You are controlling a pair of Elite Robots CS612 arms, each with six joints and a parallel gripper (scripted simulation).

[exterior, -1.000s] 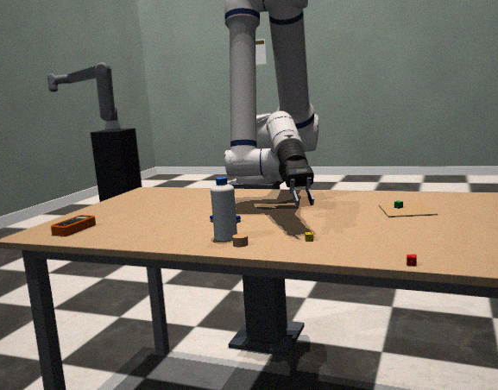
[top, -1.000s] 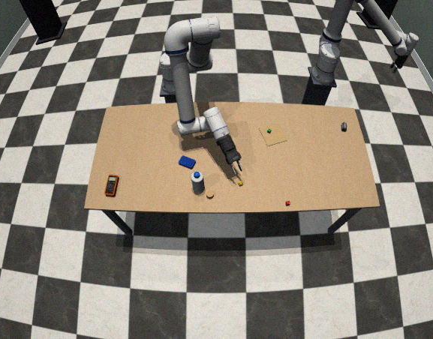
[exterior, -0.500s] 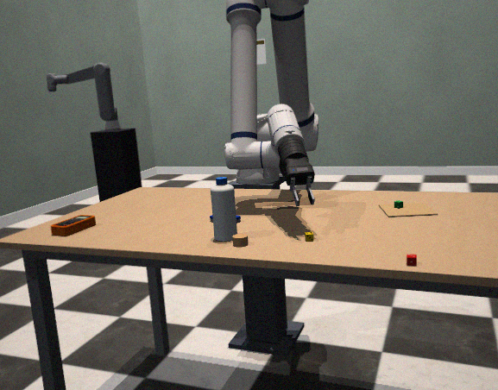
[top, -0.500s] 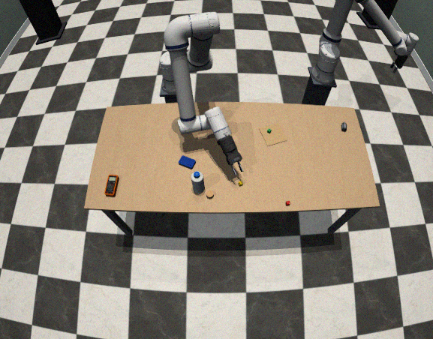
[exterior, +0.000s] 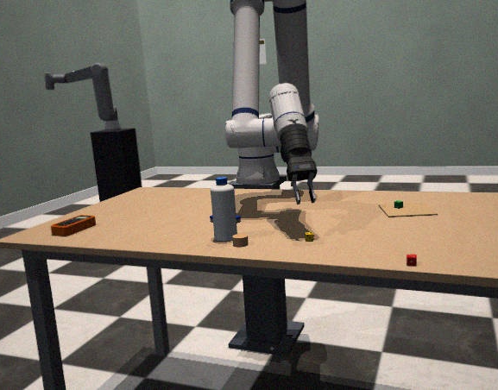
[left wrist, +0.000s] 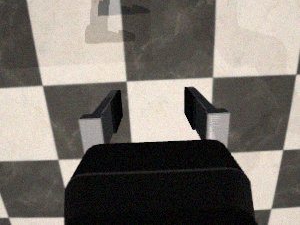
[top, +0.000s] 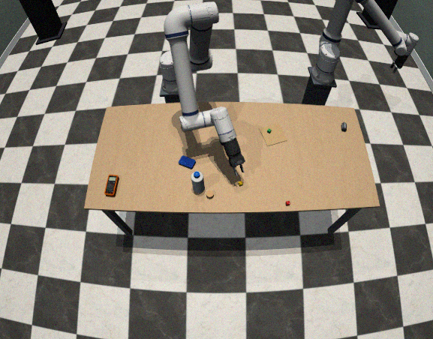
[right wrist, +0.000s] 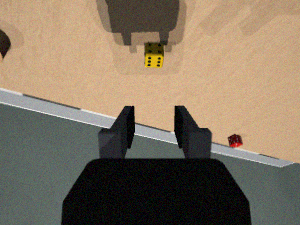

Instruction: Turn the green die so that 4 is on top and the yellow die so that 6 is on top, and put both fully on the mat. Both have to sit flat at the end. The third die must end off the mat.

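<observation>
The yellow die lies 3 cm ahead of my right hand, 1 cm to the left of it and 10 cm below it. Round my right hand: round wooden piece: 7 cm ahead, 16 cm to the right, 10 cm below; then white bottle: 2 cm ahead, 22 cm to the right, 3 cm below; then blue box: 15 cm behind, 27 cm to the right, 10 cm below.
</observation>
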